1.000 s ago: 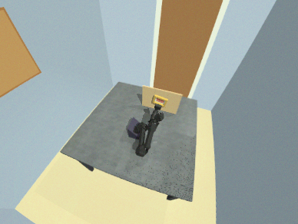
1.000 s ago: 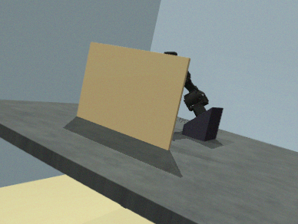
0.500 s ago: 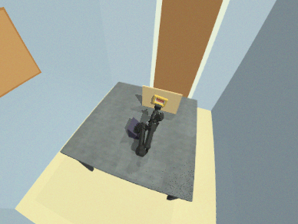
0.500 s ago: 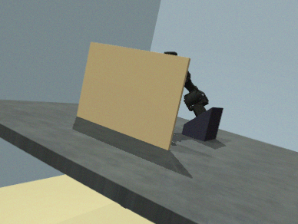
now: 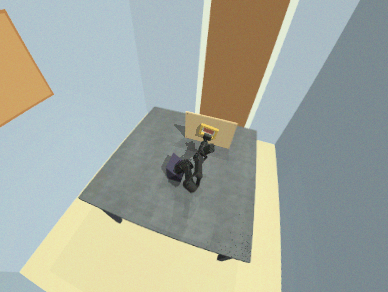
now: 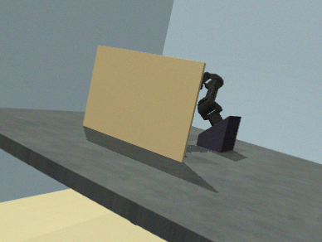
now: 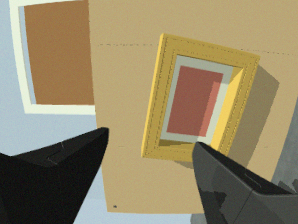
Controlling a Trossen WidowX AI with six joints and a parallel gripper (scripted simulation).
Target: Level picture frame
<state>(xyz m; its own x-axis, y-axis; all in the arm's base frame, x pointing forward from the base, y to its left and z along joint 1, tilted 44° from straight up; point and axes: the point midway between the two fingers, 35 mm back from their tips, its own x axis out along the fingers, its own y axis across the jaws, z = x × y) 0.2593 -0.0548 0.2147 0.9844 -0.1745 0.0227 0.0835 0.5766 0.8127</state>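
The picture frame is 130 mm ahead of my gripper tip and 60 mm below it. From my gripper tip the other things lie so: wall board 140 mm ahead, 10 mm to the right, 80 mm below.
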